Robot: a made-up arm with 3 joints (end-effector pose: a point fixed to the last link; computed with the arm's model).
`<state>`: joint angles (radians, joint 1 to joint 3).
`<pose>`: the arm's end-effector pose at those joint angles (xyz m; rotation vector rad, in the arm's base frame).
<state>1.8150 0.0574 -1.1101</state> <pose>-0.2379 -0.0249 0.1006 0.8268 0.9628 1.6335</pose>
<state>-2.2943 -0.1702 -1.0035</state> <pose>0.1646 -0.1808 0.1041 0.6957 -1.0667 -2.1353</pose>
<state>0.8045 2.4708 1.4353</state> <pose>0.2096 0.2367 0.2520 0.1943 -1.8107 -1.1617</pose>
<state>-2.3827 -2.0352 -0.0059</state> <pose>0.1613 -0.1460 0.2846 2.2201 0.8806 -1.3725</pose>
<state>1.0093 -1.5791 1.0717</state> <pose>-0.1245 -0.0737 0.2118 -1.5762 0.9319 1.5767</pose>
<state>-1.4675 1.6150 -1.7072</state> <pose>0.1818 -0.0528 0.0447 0.1533 -1.5616 0.2229</pose>
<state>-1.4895 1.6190 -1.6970</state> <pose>0.1820 -0.0579 0.0445 0.1250 -1.5632 0.2008</pose>
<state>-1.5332 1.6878 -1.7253</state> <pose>0.1757 -0.0695 0.0416 0.0587 -1.5567 0.2423</pose>
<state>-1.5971 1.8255 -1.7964</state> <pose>0.1608 -0.0875 0.0360 -0.0429 -1.5241 0.3526</pose>
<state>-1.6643 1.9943 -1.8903</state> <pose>0.1401 -0.1074 0.0298 -0.1494 -1.4525 0.4943</pose>
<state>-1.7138 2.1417 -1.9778</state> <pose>0.1202 -0.1233 0.0257 -0.2256 -1.3637 0.6194</pose>
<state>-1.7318 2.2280 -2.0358</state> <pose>0.1081 -0.1310 0.0240 -0.2548 -1.3011 0.7007</pose>
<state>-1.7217 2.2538 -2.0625</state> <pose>0.1050 -0.1313 0.0234 -0.2458 -1.2805 0.7432</pose>
